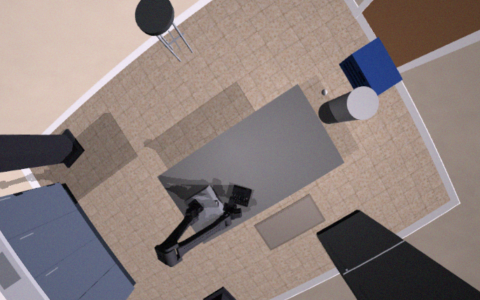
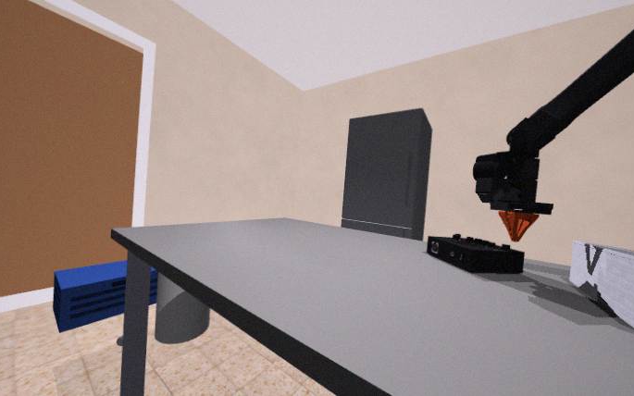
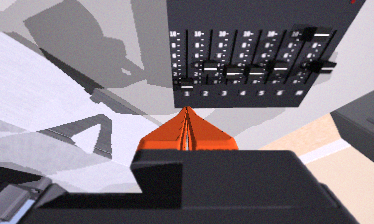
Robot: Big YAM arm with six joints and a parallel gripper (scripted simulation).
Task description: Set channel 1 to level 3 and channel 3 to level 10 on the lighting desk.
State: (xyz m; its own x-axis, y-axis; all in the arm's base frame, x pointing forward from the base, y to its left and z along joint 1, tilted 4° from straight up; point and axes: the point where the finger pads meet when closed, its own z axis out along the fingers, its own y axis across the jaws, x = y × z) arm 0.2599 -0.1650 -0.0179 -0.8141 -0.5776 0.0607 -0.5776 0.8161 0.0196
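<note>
Now: the channel 1 fader cap 2 cm below my hand, 2 cm ahead of it and 1 cm to the left of it. From my hand the other things lie so: channel 3 cap 6 cm ahead, 2 cm below, 1 cm to the right.
</note>
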